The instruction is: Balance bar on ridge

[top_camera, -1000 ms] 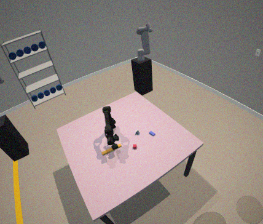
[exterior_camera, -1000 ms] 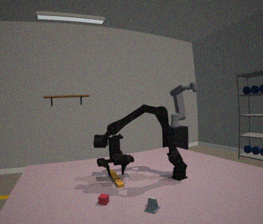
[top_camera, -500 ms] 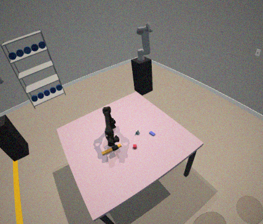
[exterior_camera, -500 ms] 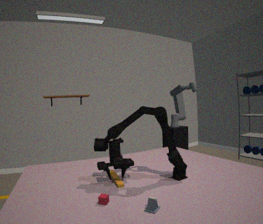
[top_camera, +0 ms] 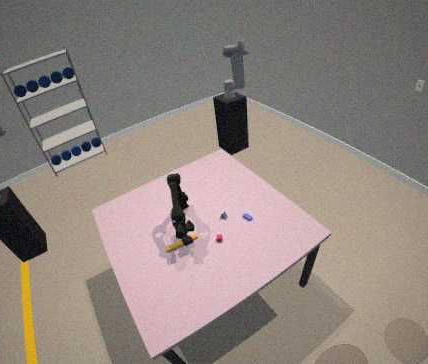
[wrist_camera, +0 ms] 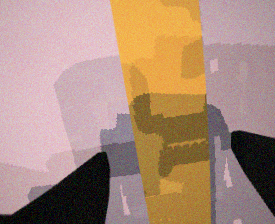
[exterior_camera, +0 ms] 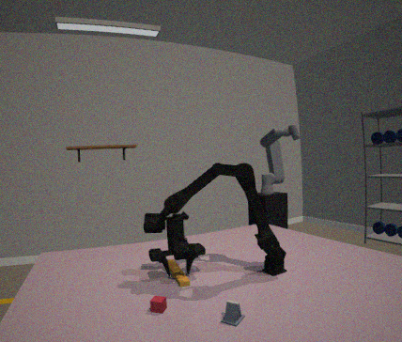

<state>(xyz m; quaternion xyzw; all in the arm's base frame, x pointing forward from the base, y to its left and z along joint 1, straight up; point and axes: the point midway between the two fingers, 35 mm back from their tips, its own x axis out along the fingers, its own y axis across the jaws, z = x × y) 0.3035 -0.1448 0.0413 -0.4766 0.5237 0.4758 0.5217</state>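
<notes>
My gripper tip is now 30 mm to the left of the yellow bar. Also, from my gripper tip: red cube: 120 mm ahead, 190 mm to the left, 10 mm above; blue block: 90 mm ahead, 450 mm to the left.
</notes>
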